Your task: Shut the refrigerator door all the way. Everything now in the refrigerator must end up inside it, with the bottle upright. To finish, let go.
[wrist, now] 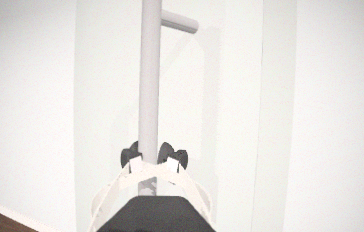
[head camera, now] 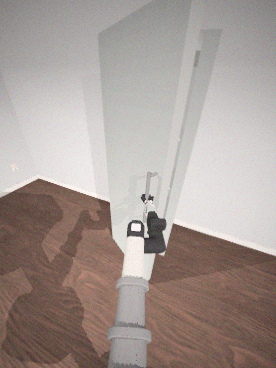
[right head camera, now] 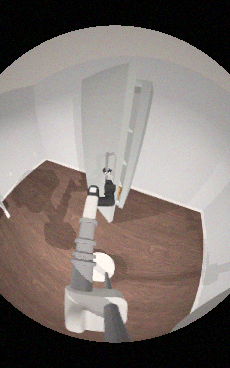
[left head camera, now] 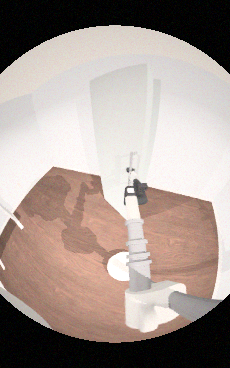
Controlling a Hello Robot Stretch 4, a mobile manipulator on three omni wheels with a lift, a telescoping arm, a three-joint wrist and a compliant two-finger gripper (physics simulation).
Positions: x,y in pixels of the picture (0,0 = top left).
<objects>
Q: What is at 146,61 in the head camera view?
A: A refrigerator door.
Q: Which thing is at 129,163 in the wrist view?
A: My gripper.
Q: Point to a refrigerator door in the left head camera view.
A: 121,100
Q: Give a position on a refrigerator door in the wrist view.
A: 193,81
</objects>
